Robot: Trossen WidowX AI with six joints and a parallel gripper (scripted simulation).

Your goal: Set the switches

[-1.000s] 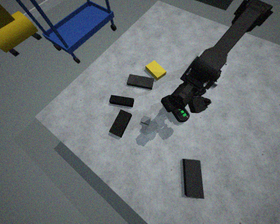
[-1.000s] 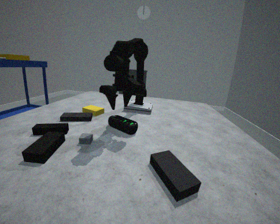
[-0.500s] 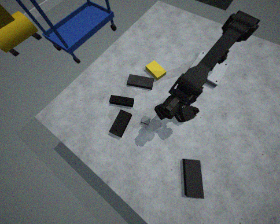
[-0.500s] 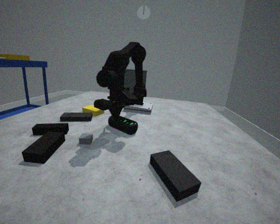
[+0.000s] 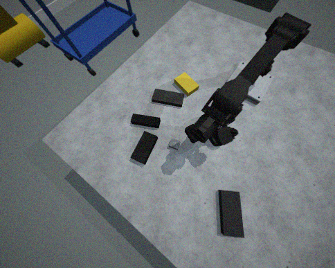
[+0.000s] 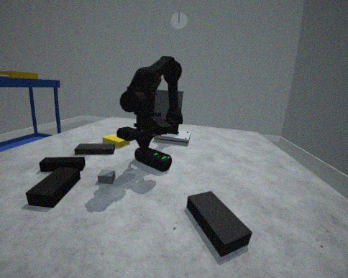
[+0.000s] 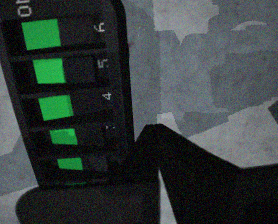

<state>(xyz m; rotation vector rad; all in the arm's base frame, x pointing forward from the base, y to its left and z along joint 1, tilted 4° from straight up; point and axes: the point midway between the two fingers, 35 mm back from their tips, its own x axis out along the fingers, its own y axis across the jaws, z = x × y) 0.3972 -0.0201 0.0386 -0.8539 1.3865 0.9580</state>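
Right now the grey cube is 11 cm ahead of my gripper tip, 8 cm to the right of it and 5 cm below it. The rest, counted from my gripper tip: yellow block (18 cm behind, 23 cm to the right, 4 cm below); dark block (19 cm ahead, 24 cm to the left, 4 cm below).
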